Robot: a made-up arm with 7 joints.
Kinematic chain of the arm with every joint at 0, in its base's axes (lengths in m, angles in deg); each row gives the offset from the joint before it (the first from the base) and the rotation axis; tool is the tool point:
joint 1: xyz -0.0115 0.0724 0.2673 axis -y
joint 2: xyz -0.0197 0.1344 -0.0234 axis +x
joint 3: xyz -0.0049 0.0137 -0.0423 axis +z
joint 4: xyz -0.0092 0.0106 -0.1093 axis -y
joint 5: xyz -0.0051 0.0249 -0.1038 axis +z
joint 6: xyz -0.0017 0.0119 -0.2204 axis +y
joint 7: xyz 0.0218 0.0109 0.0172 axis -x
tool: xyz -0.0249 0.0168 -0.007
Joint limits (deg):
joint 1: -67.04..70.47
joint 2: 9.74..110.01
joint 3: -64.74..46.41
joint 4: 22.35..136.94
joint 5: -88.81..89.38
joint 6: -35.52..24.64
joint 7: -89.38..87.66
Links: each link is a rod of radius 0.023 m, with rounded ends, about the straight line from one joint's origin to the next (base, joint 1, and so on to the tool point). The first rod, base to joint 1, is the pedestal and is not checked.
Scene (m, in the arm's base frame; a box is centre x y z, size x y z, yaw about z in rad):
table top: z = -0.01
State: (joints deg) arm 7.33 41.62 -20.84 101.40 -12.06 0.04 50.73
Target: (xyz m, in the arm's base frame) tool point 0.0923 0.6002 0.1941
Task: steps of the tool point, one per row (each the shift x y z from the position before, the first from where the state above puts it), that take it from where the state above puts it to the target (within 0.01 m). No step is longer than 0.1 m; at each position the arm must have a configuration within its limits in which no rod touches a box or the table.
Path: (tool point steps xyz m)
1: -0.0007 0.0836 -0.0052
2: -0.0221 0.0835 -0.0022
3: -0.0423 0.0772 0.0011
4: -0.0593 0.0657 0.0045
5: -0.0718 0.0502 0.0070

